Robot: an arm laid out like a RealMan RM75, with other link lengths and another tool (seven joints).
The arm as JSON. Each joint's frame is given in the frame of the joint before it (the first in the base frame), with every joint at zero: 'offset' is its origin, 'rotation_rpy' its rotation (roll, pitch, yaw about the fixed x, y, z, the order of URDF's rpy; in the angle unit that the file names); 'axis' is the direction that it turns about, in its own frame. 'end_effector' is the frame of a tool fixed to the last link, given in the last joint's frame.
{
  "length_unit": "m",
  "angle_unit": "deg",
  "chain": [
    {
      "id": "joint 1",
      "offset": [
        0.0,
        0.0,
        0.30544
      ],
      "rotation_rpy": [
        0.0,
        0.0,
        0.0
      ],
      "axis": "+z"
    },
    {
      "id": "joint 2",
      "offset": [
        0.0,
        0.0,
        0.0
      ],
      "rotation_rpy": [
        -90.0,
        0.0,
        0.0
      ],
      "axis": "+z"
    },
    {
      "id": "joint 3",
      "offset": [
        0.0,
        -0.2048,
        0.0
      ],
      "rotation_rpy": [
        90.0,
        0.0,
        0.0
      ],
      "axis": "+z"
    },
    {
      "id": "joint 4",
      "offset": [
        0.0,
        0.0,
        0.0
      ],
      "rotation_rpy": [
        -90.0,
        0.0,
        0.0
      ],
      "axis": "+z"
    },
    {
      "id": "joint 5",
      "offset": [
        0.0,
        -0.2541,
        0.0
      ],
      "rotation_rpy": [
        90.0,
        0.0,
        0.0
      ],
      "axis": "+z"
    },
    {
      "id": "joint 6",
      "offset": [
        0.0,
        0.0,
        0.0
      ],
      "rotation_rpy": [
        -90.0,
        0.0,
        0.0
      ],
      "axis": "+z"
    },
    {
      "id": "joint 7",
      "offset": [
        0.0,
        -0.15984,
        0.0
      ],
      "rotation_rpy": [
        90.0,
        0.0,
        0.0
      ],
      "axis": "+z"
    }
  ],
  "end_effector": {
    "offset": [
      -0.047,
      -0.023,
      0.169
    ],
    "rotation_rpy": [
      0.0,
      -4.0,
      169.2
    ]
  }
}
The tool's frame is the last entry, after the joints.
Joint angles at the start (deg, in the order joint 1, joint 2, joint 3, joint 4, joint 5, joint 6, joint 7): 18.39 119.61 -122.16 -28.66 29.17 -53.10 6.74
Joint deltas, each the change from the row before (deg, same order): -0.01 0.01 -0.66 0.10 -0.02 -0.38 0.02; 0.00 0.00 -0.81 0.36 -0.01 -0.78 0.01; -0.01 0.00 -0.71 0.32 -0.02 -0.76 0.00; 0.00 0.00 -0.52 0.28 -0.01 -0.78 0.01; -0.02 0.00 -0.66 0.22 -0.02 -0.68 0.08; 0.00 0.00 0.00 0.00 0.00 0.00 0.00; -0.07 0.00 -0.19 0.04 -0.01 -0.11 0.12; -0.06 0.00 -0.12 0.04 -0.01 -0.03 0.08; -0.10 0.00 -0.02 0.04 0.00 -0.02 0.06; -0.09 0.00 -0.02 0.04 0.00 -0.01 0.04; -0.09 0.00 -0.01 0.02 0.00 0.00 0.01; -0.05 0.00 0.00 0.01 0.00 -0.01 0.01; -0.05 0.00 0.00 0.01 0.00 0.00 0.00; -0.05 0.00 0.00 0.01 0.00 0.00 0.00
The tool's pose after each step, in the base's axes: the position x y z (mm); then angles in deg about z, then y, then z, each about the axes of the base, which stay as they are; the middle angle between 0 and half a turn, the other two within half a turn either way. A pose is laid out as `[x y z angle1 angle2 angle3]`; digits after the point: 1 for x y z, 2 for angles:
[199.5 523.3 9.8 127.00 105.79 100.15]
[196.7 520.1 7.0 126.86 106.10 100.82]
[194.0 517.1 4.8 126.73 106.34 101.46]
[191.4 514.7 4.0 126.68 106.38 102.07]
[188.5 512.0 2.0 126.71 106.60 102.71]
[188.5 512.0 2.0 126.71 106.60 102.71]
[188.5 511.1 1.1 126.81 106.72 102.80]
[188.9 510.5 0.4 126.86 106.82 102.79]
[190.0 510.1 0.3 126.89 106.85 102.68]
[191.1 509.7 0.2 126.91 106.87 102.58]
[192.0 509.3 0.1 126.90 106.89 102.47]
[192.5 509.1 0.1 126.91 106.89 102.42]
[193.0 509.0 0.1 126.90 106.89 102.36]
[193.5 508.8 0.1 126.90 106.89 102.30]

